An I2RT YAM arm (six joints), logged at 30 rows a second.
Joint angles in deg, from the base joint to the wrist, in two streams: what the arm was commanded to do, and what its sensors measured. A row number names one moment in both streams.
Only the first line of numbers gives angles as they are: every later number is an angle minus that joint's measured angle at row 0.
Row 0, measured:
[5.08, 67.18, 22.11, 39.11, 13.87, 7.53]
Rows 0 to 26, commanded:
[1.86, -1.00, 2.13, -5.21, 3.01, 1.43]
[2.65, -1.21, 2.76, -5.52, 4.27, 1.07]
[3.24, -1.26, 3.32, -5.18, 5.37, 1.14]
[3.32, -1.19, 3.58, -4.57, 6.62, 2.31]
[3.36, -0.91, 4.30, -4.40, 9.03, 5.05]
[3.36, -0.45, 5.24, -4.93, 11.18, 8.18]
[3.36, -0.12, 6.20, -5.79, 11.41, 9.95]
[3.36, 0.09, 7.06, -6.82, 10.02, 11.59]
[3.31, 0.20, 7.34, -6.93, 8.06, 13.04]
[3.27, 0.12, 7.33, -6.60, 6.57, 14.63]
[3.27, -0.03, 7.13, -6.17, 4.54, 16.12]
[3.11, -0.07, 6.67, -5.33, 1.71, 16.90]
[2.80, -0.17, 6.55, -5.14, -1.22, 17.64]
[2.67, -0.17, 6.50, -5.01, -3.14, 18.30]
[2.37, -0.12, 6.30, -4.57, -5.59, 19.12]
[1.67, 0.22, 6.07, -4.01, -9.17, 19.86]
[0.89, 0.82, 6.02, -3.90, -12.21, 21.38]
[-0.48, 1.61, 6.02, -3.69, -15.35, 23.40]
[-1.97, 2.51, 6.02, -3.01, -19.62, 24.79]
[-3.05, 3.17, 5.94, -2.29, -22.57, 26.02]
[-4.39, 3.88, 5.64, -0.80, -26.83, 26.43]
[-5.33, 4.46, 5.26, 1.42, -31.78, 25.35]
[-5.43, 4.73, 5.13, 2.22, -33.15, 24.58]
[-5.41, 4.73, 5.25, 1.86, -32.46, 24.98]
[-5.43, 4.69, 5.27, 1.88, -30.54, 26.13]
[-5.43, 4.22, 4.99, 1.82, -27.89, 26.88]
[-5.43, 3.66, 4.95, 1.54, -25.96, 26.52]
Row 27, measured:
[-5.18, 4.41, 5.16, -1.94, -25.75, 24.50]
